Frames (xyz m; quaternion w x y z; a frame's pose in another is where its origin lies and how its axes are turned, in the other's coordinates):
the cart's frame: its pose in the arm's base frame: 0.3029 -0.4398 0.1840 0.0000 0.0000 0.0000 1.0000
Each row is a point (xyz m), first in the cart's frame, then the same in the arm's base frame.
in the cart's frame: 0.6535 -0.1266 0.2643
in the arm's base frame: -0.3506 -0.3132 0.4483
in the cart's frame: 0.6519 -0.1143 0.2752
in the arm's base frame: -0.3490 -0.3255 0.4592
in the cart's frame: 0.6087 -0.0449 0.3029
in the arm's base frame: -0.3058 -0.3949 0.4869
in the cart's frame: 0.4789 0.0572 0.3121
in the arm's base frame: -0.1760 -0.4970 0.4961
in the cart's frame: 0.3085 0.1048 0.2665
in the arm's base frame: -0.0056 -0.5446 0.4505
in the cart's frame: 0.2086 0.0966 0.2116
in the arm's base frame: 0.0943 -0.5364 0.3956
